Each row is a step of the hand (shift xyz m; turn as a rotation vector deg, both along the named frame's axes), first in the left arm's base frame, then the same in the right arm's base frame.
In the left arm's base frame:
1: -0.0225 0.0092 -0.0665 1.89 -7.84 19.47
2: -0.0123 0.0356 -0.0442 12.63 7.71 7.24
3: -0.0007 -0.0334 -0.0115 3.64 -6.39 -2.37
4: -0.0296 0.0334 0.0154 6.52 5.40 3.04
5: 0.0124 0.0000 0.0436 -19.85 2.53 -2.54
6: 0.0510 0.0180 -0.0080 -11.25 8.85 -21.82
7: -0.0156 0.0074 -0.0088 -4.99 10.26 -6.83
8: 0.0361 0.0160 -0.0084 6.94 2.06 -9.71
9: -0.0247 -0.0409 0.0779 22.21 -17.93 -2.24
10: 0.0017 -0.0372 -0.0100 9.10 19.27 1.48
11: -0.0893 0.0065 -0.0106 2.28 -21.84 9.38
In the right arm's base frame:
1: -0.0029 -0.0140 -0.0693 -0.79 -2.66 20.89
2: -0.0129 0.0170 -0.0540 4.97 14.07 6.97
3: 0.0179 -0.0304 -0.0014 6.64 -3.94 0.27
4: -0.0445 0.0157 -0.0006 2.14 8.36 2.54
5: -0.0028 0.0131 0.0433 -17.06 -8.33 -6.82
6: 0.0372 0.0399 -0.0031 -6.82 -1.61 -25.14
7: -0.0138 -0.0030 -0.0133 -6.73 5.10 -10.27
8: 0.0257 0.0306 -0.0057 7.85 3.76 -8.42
9: -0.0260 -0.0351 0.0803 27.40 -4.27 7.14
10: 0.0211 -0.0322 0.0015 -1.43 21.18 -2.39
11: -0.0748 -0.0415 -0.0285 8.87 -15.89 15.46

